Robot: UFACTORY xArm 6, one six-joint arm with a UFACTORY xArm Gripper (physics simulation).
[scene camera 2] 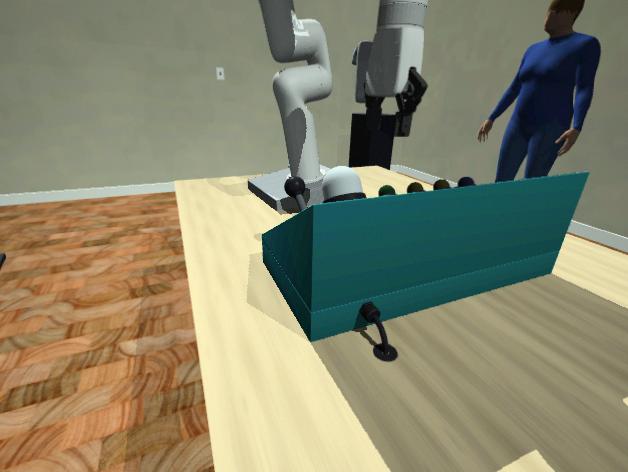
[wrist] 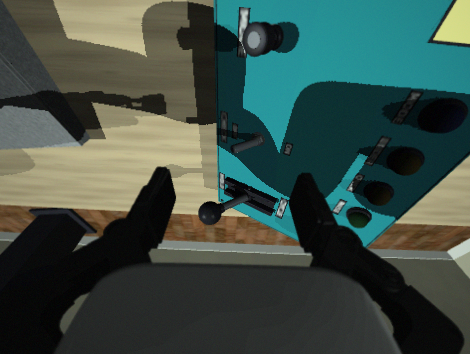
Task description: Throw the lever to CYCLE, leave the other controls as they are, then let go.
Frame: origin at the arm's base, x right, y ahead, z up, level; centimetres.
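Seen in the pictures: gripper, between the fingertips: [scene camera 2: 385,132] [wrist: 233,185]; arm's base, origin of its link: [scene camera 2: 306,177].
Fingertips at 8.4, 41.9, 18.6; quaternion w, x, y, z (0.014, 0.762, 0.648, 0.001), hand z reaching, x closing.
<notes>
Pixels of each thing's middle, then the offset from my fingertips to it, as dx, dy, dz. "*": a spot on its surface instead.
- dark slot, a spot on its surface: [wrist: 262,199] * +15.8, +2.9, -12.1
- teal control box, middle of its body: [wrist: 315,93] [scene camera 2: 415,238] +0.4, +10.8, -17.3
- toggle switch, middle of its body: [wrist: 245,145] +4.8, +0.8, -12.7
- round black knob, middle of its body: [wrist: 253,40] -7.1, +2.3, -10.5
- brownish, a spot on its surface: [wrist: 378,193] * +8.0, +15.6, -5.2
- white dome, a spot on its surface: [scene camera 2: 342,182] * +21.4, +15.4, -3.1
The lever, a black ball knob [scene camera 2: 294,186] [wrist: 210,213] on a grey stem, rises from a dark slot [wrist: 262,199] at the corner of the teal control box [scene camera 2: 431,248] [wrist: 320,60]. Its stem leans out past the box's edge, to the left in the wrist view. Small labels sit at both slot ends, too blurred to read. My gripper [scene camera 2: 388,129] [wrist: 233,185] is open and empty, high above the box. In the wrist view the lever knob shows between the two fingers, well below them.
A toggle switch [wrist: 247,144] and a round black knob [wrist: 257,38] stand on the box. Round green [scene camera 2: 386,189] [wrist: 359,217], brownish [wrist: 378,193] and dark blue [scene camera 2: 466,181] [wrist: 442,115] controls line its far side. A white dome [scene camera 2: 342,182] stands near the lever. A person [scene camera 2: 548,91] stands behind the table.
</notes>
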